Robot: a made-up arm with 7 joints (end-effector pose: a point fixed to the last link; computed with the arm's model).
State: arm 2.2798 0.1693 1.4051 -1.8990 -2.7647 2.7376 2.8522
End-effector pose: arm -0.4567 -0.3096 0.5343 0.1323 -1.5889 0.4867
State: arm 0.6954 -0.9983 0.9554 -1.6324 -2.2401 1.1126 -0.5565
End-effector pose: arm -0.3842 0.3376 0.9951 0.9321 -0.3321 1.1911
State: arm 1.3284 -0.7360 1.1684 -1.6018 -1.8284 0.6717 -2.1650
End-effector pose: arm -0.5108 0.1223 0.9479 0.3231 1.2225 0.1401
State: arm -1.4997 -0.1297 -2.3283 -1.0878 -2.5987 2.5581 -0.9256
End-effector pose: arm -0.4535 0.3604 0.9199 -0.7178 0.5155 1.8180
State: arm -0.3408 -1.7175 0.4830 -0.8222 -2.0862 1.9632 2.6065
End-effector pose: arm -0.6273 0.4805 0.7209 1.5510 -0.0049 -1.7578
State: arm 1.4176 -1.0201 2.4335 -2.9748 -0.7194 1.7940 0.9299
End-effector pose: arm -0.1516 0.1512 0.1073 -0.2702 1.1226 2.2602
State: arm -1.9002 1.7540 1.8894 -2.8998 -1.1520 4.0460 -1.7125
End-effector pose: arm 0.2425 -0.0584 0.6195 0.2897 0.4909 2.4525
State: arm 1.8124 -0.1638 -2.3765 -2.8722 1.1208 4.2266 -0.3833
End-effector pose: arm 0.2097 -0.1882 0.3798 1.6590 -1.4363 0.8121
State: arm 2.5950 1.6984 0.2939 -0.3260 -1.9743 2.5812 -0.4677
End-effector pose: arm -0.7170 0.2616 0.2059 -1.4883 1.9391 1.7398
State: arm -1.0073 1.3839 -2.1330 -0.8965 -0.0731 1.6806 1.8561
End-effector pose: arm 0.0209 -0.7601 0.8266 -0.7290 -1.0489 0.3854
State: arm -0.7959 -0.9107 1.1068 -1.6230 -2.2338 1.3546 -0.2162
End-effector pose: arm 0.3574 0.4627 0.9149 0.2374 -0.4939 0.2175
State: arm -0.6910 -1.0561 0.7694 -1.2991 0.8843 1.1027 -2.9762
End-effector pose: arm 0.1244 0.4846 1.0396 -0.5754 2.6849 -0.0078
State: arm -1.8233 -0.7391 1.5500 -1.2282 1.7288 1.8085 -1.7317
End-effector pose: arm 0.6519 0.1779 0.8848 -1.6422 -1.8975 -1.4457
